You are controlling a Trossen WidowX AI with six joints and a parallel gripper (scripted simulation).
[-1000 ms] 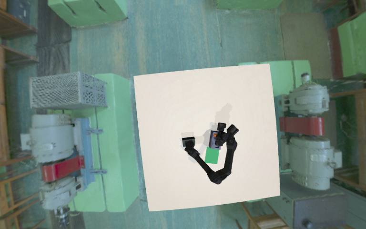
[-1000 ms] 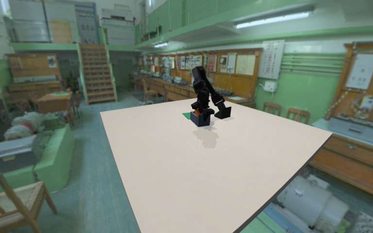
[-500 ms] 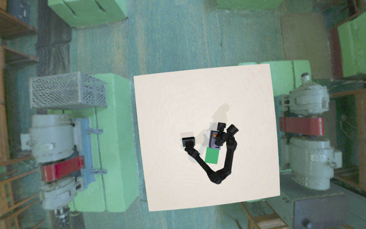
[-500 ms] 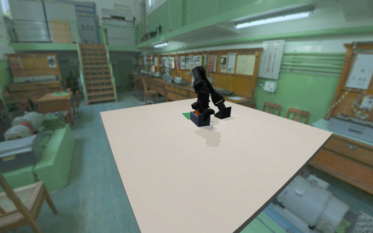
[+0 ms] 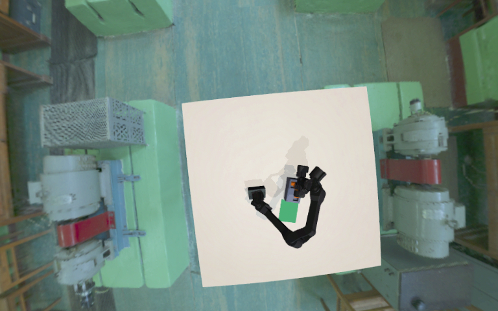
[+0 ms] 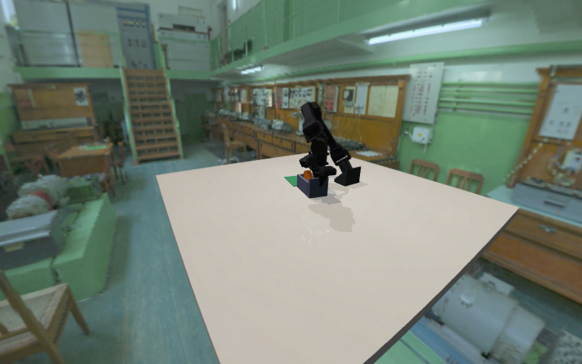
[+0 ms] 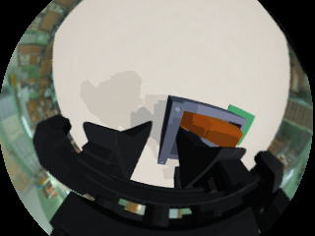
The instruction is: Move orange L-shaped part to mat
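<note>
Now: the orange L-shaped part 5 cm to the right of my gripper tip, 2 cm below it and 2 cm behind it. Round my gripper tip: green mat: 21 cm to the right, 9 cm behind, 7 cm below.
</note>
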